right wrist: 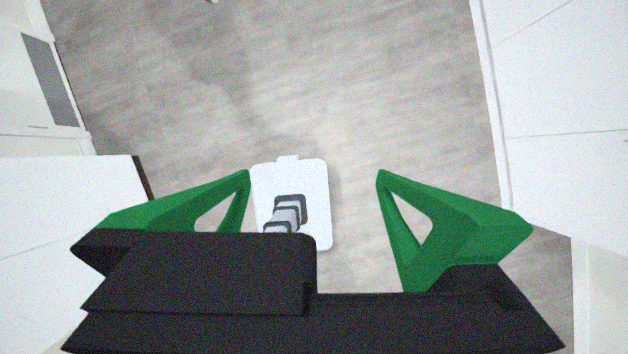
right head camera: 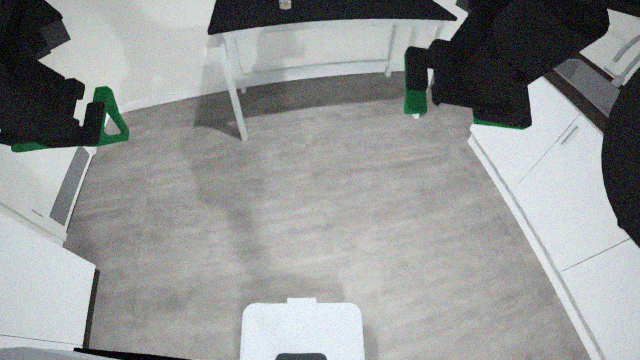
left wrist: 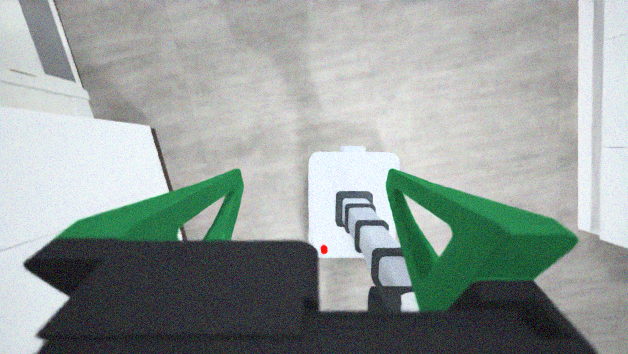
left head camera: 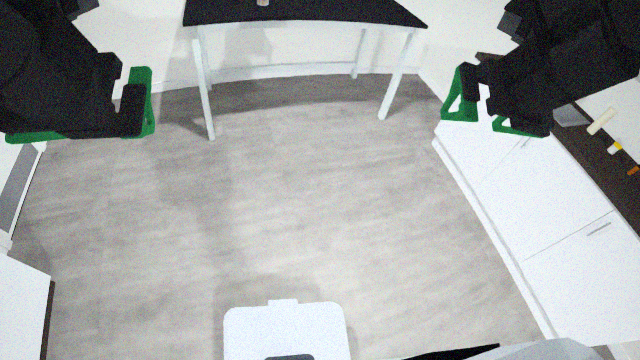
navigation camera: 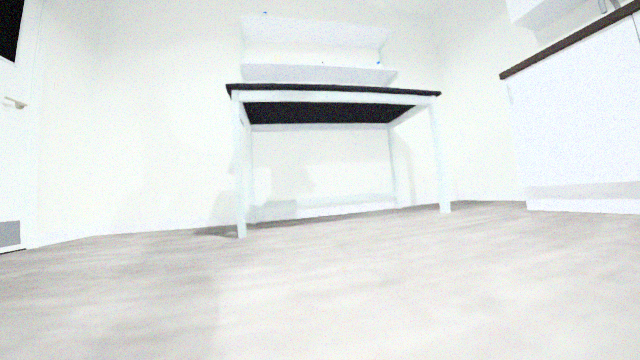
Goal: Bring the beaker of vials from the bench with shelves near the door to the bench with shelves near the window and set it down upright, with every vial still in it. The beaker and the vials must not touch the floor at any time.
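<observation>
A black-topped bench (left head camera: 310, 12) (right head camera: 340, 12) (navigation camera: 330, 89) with white legs stands ahead, near the door at the left; two shelves hang above it in the navigation view. A small pale, partly orange thing, probably the beaker of vials (left head camera: 262, 2) (right head camera: 285, 4), stands on the bench, cut off by the top edge of both head views; the vials cannot be made out. My left gripper (left head camera: 85, 134) (left wrist: 314, 176) and my right gripper (left head camera: 485, 122) (right head camera: 457, 115) (right wrist: 313, 176) are open and empty, well short of the bench. The bench near the window does not show.
White base cabinets (left head camera: 550, 200) (right head camera: 540, 165) with a dark counter, sink and small bottles line the right side. A white door (navigation camera: 15, 160) is at the left. Another white cabinet (left head camera: 22, 305) (right head camera: 45, 285) stands lower left. My white base (left head camera: 285, 327) (right head camera: 302, 327) shows at the bottom.
</observation>
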